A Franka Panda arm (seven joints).
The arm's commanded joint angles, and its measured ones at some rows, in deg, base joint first. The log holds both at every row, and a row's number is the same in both.
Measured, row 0:
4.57, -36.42, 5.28, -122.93, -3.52, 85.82, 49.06
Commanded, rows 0 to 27:
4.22, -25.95, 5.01, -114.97, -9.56, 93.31, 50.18
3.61, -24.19, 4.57, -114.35, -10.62, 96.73, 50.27
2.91, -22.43, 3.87, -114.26, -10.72, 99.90, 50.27
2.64, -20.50, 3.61, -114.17, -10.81, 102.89, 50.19
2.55, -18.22, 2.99, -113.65, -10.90, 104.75, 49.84
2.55, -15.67, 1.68, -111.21, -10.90, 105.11, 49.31
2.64, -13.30, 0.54, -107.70, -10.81, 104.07, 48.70
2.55, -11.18, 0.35, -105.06, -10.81, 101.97, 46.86
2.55, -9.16, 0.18, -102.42, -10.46, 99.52, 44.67
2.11, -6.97, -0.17, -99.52, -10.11, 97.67, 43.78
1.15, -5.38, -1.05, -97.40, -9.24, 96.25, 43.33
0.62, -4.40, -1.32, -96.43, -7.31, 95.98, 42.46
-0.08, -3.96, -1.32, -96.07, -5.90, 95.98, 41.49
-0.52, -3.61, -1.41, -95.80, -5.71, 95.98, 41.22
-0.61, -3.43, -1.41, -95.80, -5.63, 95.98, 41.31
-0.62, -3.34, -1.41, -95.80, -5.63, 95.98, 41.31
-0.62, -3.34, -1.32, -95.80, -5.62, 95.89, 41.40
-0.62, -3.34, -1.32, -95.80, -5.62, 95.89, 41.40
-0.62, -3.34, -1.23, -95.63, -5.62, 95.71, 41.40
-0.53, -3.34, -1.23, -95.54, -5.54, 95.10, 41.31
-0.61, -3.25, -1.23, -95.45, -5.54, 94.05, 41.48
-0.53, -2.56, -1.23, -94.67, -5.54, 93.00, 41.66
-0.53, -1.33, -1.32, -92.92, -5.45, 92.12, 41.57
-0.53, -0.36, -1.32, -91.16, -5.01, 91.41, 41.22
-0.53, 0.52, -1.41, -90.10, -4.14, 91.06, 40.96
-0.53, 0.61, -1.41, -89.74, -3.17, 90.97, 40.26
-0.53, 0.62, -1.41, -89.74, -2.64, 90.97, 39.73
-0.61, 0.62, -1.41, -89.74, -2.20, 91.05, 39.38
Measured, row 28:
-0.26, -1.26, -1.69, -92.84, -4.15, 92.89, 41.44
